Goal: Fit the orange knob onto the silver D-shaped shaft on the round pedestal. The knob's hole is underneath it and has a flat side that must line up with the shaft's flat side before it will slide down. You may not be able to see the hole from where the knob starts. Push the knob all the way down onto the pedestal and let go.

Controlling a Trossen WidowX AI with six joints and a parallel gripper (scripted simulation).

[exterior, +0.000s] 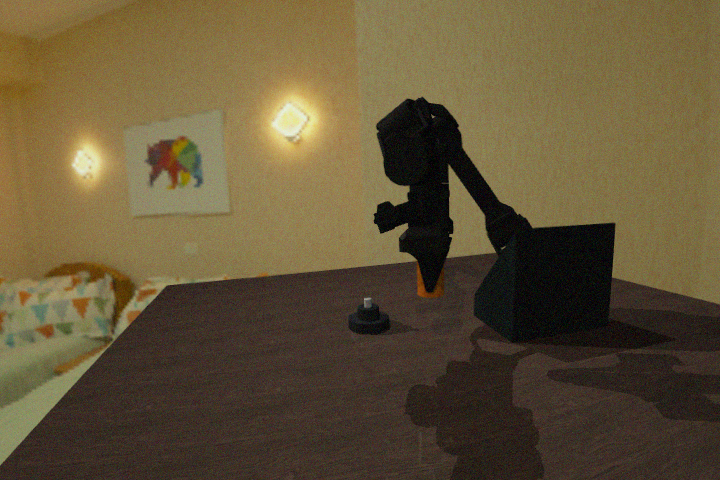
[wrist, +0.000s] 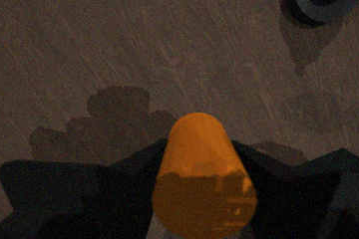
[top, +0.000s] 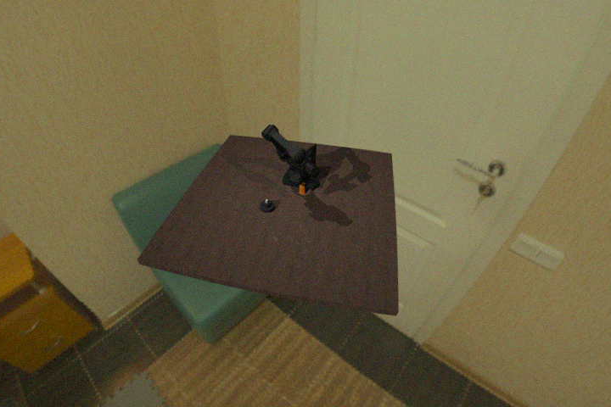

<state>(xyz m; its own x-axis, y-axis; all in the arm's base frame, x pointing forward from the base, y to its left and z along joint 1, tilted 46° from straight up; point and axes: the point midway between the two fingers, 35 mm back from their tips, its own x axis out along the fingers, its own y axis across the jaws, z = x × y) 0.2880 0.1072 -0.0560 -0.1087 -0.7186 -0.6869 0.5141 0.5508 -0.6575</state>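
My gripper tip is now 5 cm short of the round pedestal, 20 cm to the left of it and 10 cm above it. Round my gripper tip: orange knob (3 cm above).
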